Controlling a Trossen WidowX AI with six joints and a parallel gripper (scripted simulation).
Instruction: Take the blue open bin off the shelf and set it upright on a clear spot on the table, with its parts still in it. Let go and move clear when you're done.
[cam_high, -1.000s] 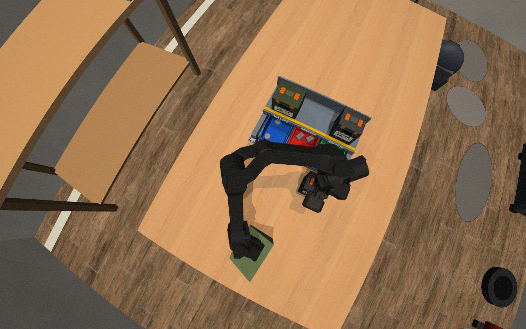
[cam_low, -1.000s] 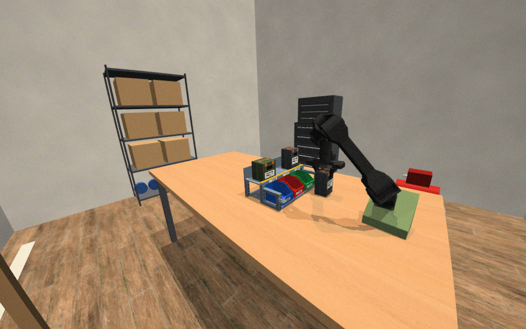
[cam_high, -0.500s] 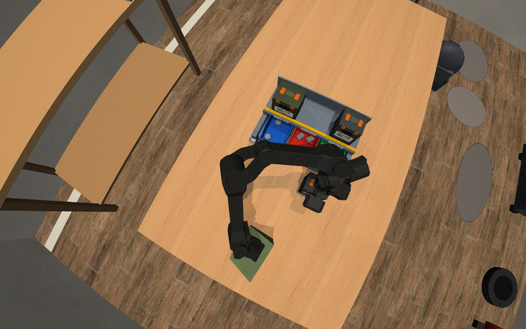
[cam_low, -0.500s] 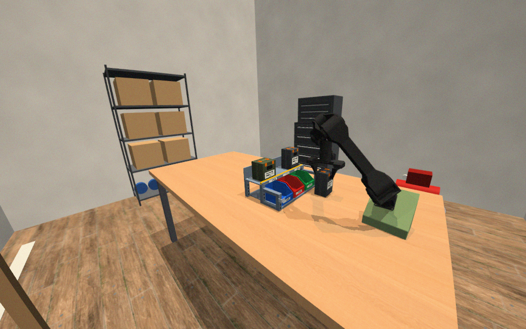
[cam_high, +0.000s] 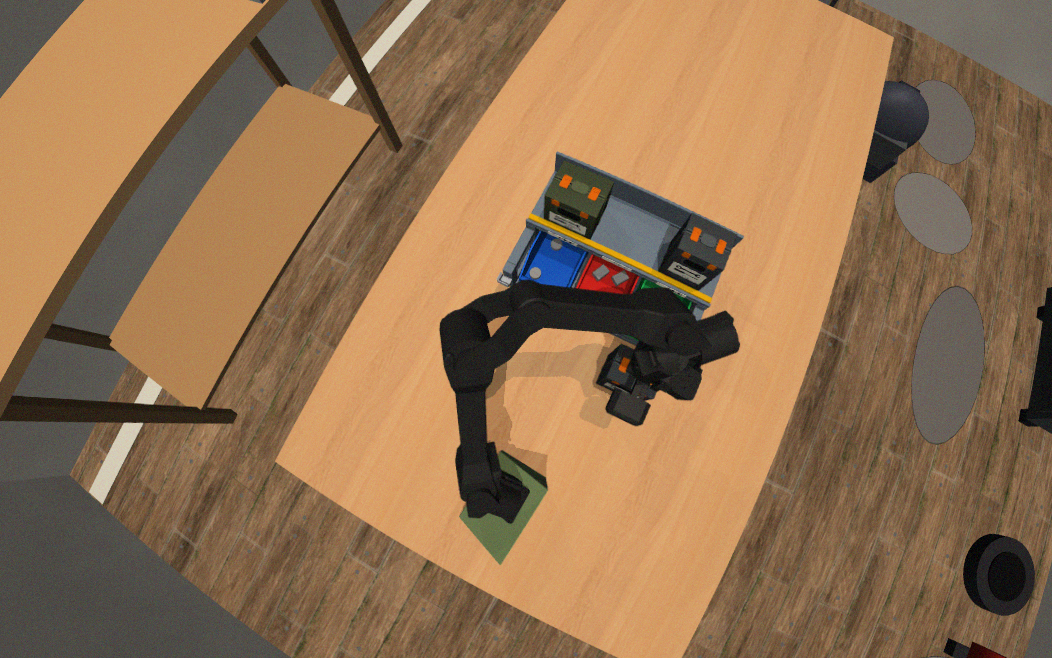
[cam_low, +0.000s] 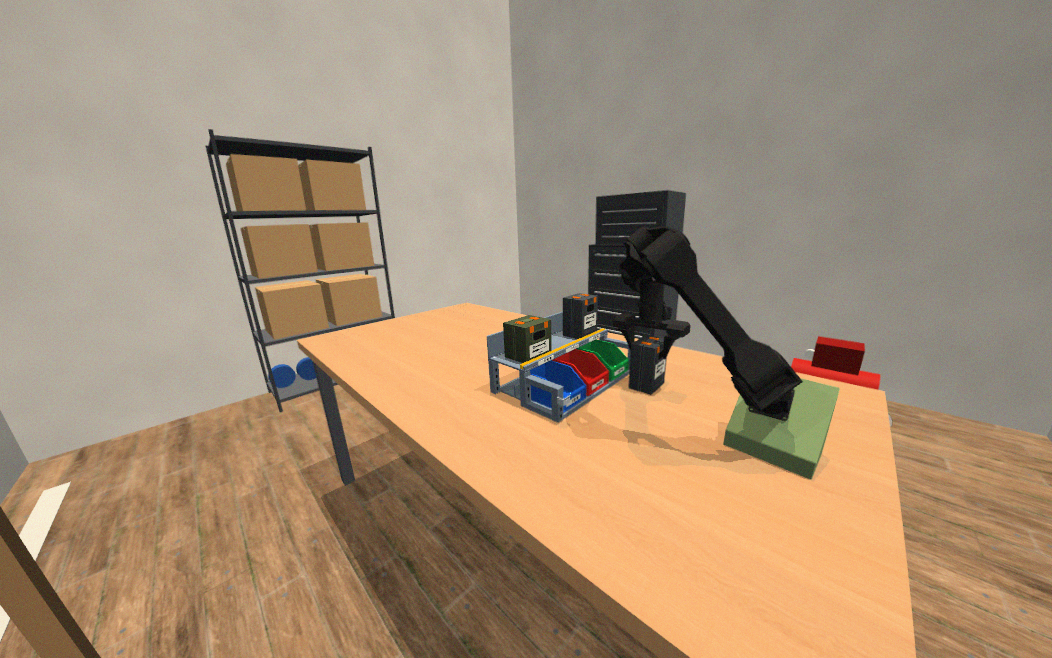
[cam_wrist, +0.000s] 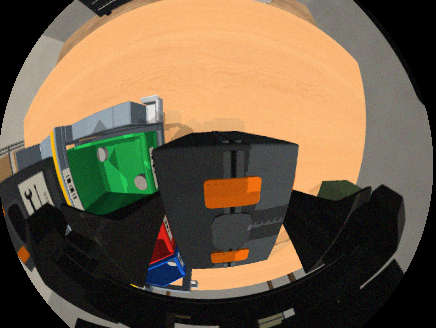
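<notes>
Right now the blue open bin is 23 cm to the left of my hand, 14 cm ahead of it and 8 cm below it. Round my hand: olive case (24 cm to the left, 22 cm ahead, 3 cm above); then red bin (14 cm ahead, 12 cm to the left, 8 cm below); then green bin (15 cm ahead, 8 cm below, 1 cm to the left).
</notes>
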